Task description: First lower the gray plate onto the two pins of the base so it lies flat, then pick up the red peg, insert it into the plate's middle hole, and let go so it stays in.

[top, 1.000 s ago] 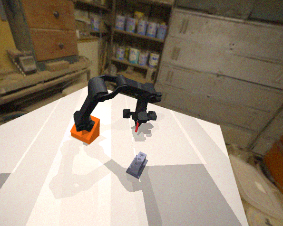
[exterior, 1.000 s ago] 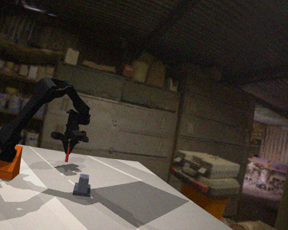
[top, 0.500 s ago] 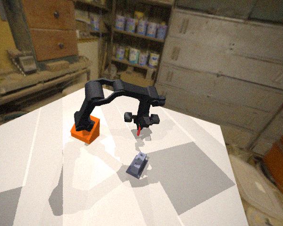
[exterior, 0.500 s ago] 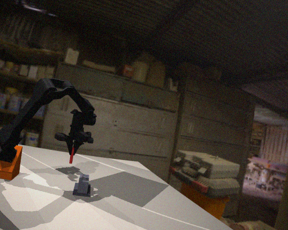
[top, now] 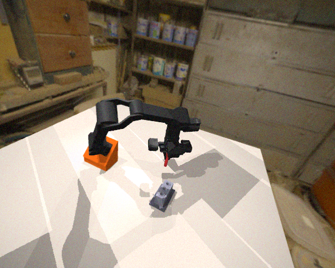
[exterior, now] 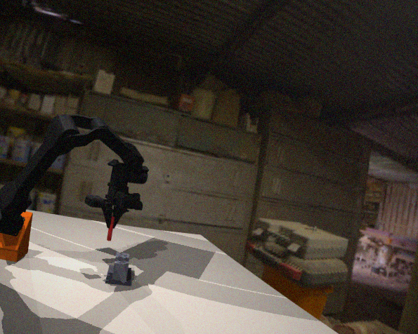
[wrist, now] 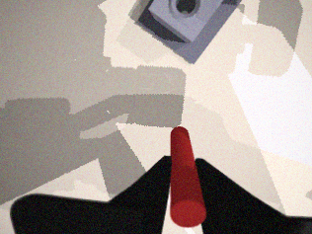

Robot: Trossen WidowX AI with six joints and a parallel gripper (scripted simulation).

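My gripper tip is 5 cm short of the gray plate, 11 cm to the left of it and 7 cm above it. Also, from my gripper tip: red peg: right at my gripper tip; base: 5 cm ahead, 11 cm to the right, 11 cm below.
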